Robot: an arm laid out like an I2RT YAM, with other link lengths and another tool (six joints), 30 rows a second.
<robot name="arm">
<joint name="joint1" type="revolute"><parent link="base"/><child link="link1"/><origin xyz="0 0 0.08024" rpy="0 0 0"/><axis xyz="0 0 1"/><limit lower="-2.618" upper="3.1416"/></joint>
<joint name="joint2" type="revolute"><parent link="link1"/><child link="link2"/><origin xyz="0.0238 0.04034 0.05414" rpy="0 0 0"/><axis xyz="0 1 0"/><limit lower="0" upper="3.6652"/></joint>
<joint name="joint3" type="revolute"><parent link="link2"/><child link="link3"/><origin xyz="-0.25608 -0.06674 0" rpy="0 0 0"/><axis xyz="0 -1 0"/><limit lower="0" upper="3.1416"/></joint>
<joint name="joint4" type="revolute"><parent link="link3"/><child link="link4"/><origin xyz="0.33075 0.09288 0.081" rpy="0 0 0"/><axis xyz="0 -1 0"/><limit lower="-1.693" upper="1.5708"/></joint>
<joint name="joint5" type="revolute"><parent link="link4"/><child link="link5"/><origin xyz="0.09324 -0.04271 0.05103" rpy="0 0 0"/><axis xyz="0 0 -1"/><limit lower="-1.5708" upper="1.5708"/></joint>
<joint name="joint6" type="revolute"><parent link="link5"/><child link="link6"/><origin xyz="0.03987 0 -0.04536" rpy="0 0 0"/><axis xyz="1 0 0"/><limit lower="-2.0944" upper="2.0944"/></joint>
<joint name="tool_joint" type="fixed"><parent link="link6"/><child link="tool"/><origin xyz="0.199 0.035 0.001" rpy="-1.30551 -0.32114 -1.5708"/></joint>
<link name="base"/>
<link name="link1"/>
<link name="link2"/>
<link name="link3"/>
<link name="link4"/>
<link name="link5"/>
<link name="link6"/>
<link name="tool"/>
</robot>
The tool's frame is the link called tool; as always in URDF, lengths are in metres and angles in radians.
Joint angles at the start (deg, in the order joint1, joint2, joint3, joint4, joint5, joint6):
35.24 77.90 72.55 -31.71 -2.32 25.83
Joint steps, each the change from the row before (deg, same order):
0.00 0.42 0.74 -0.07 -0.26 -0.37
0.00 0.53 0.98 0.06 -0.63 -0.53
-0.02 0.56 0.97 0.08 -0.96 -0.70
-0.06 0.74 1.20 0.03 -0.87 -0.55
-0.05 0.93 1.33 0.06 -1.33 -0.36
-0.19 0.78 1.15 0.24 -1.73 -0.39
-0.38 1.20 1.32 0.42 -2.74 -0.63
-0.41 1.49 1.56 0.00 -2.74 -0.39
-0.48 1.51 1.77 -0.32 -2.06 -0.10
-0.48 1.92 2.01 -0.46 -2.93 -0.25
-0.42 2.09 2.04 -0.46 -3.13 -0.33
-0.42 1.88 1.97 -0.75 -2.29 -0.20
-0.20 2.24 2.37 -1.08 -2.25 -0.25
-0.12 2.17 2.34 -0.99 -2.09 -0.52
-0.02 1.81 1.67 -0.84 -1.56 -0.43
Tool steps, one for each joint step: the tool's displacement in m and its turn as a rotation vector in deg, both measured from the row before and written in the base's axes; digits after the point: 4 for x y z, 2 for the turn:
0.0010 0.0022 0.0034 0.04 -0.30 0.43
0.0008 0.0039 0.0056 0.27 -0.47 0.82
0.0000 0.0048 0.0054 0.31 -0.44 1.17
0.0011 0.0046 0.0059 0.36 -0.40 0.97
0.0003 0.0064 0.0058 0.67 -0.13 1.24
-0.0001 0.0062 0.0065 0.92 -0.16 1.45
-0.0005 0.0084 0.0057 1.20 0.05 2.24
-0.0003 0.0077 0.0035 1.08 0.55 2.08
0.0021 0.0049 0.0036 0.86 0.62 1.29
0.0001 0.0074 0.0020 1.03 1.04 2.09
-0.0007 0.0081 0.0008 1.05 1.15 2.34
0.0009 0.0051 0.0001 0.66 1.11 1.56
-0.0001 0.0068 -0.0011 0.51 1.32 1.76
-0.0004 0.0068 -0.0006 0.43 0.96 1.83
-0.0008 0.0055 -0.0037 0.14 1.00 1.45

